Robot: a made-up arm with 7 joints.
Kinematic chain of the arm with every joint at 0, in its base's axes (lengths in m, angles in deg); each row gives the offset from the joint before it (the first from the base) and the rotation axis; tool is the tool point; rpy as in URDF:
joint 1: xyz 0 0 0.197 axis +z
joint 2: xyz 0 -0.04 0.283 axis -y
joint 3: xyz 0 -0.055 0.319 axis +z
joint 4: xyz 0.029 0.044 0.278 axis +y
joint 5: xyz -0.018 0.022 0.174 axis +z
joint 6: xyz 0 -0.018 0.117 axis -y
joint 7: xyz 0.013 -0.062 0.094 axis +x
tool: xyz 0 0 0 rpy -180 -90 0
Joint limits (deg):
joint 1: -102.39..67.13
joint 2: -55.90..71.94
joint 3: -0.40..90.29
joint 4: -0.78..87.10
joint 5: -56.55..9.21
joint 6: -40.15..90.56
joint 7: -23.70..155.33
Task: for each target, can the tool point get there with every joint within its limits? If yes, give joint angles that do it. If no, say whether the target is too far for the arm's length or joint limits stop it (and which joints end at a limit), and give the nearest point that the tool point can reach.
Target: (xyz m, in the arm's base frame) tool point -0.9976 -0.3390 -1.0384
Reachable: no: too far | nearest point -0.8575 -0.2914 0.6156 | short by 1.661 m
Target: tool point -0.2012 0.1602 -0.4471
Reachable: no: joint limits stop it (at a limit: joint 1, joint 2, joint 4, joint 5, joint 6) | nearest point 0.2030 0.6255 0.4943 | short by 1.125 m
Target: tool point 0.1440 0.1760 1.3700
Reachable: yes | joints 38.48 0.93 15.93 58.99 -51.60 57.19 -0.37
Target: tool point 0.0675 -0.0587 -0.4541
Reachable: no: joint limits stop it (at a limit: joint 2, joint 4, joint 5, joint 6) | nearest point 0.5082 -0.4419 0.4706 | short by 1.094 m
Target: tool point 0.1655 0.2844 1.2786
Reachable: yes | joints -82.06 25.76 71.28 45.62 1.98 -24.14 30.86
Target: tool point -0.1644 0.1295 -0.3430
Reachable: no: joint limits stop it (at a limit: joint 1, joint 2, joint 4, joint 5, joint 6) | nearest point 0.2056 0.6251 0.4934 | short by 1.040 m
